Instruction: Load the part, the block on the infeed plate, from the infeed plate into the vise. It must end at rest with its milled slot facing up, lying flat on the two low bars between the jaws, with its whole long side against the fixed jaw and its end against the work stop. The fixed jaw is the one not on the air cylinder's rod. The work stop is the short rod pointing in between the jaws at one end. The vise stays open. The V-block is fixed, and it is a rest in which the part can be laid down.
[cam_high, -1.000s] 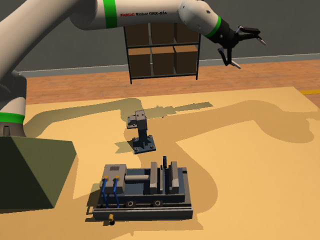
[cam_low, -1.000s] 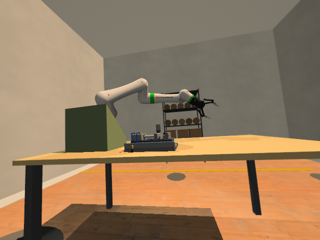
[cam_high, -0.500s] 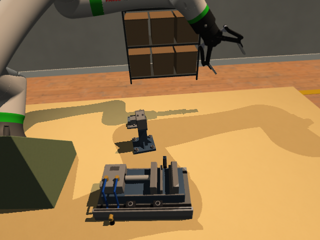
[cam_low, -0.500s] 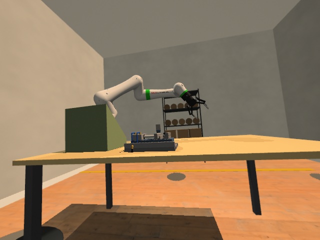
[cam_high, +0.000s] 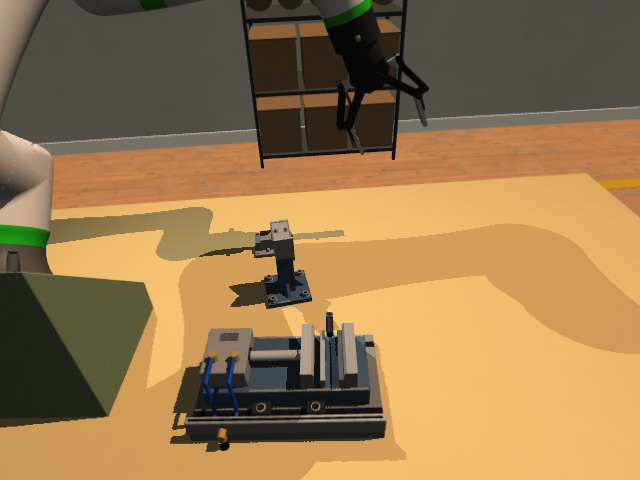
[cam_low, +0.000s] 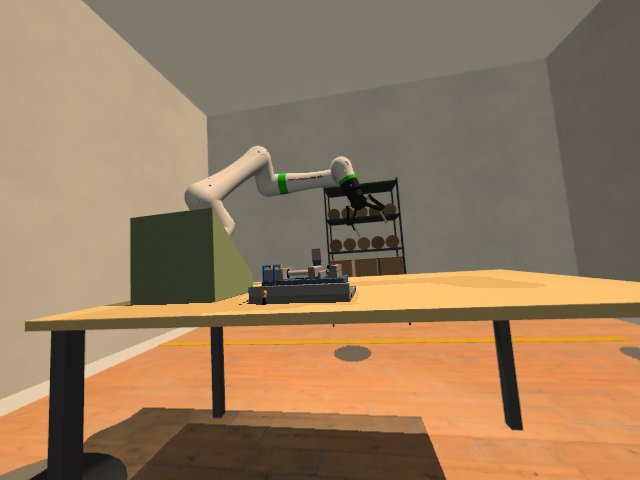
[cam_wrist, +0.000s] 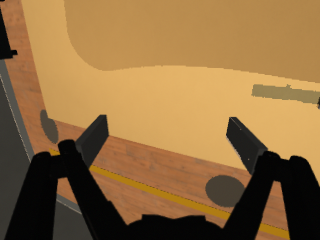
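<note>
The part lies 28 cm behind my hand, 5 cm to the right of it and 24 cm below it. From my hand the other things lie so: infeed plate: 28 cm behind, 4 cm to the right, 25 cm below; then V-block post: 24 cm behind, 21 cm to the right, 20 cm below; then work stop: 16 cm behind, 40 cm to the right, 16 cm below.
</note>
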